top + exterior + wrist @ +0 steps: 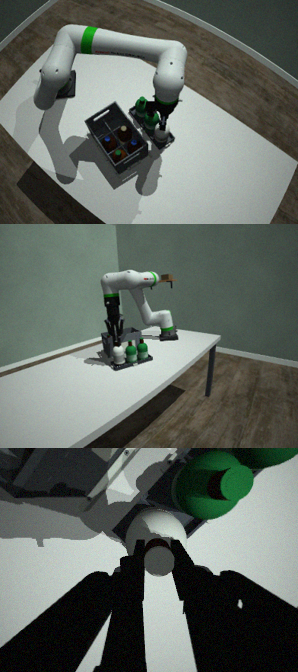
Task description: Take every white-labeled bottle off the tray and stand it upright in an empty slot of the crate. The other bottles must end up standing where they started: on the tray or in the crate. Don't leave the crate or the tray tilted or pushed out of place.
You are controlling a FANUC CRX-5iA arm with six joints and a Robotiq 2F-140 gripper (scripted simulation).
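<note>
The white-labeled bottle lies 8 cm below my hand. From my hand the other things lie so: dark tray (8 cm behind, 3 cm to the left, 17 cm below); dark crate (17 cm behind, 15 cm to the right, 10 cm below).
</note>
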